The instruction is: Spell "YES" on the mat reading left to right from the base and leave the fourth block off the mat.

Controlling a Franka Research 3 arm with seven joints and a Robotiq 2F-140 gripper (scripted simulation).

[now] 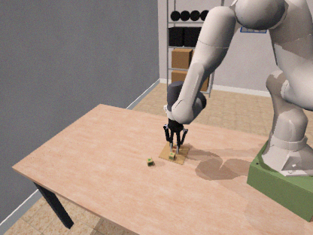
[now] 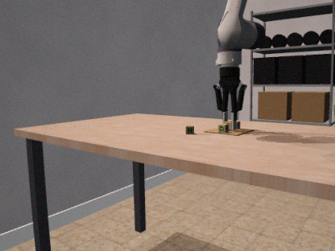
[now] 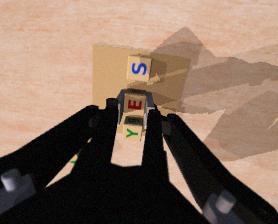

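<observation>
The E block lies 2 cm below my hand. Round my hand: S block 5 cm to the right, 2 cm below, 1 cm behind; Y block 5 cm to the left, 2 cm below, 1 cm ahead; tan mat 4 cm below.
</observation>
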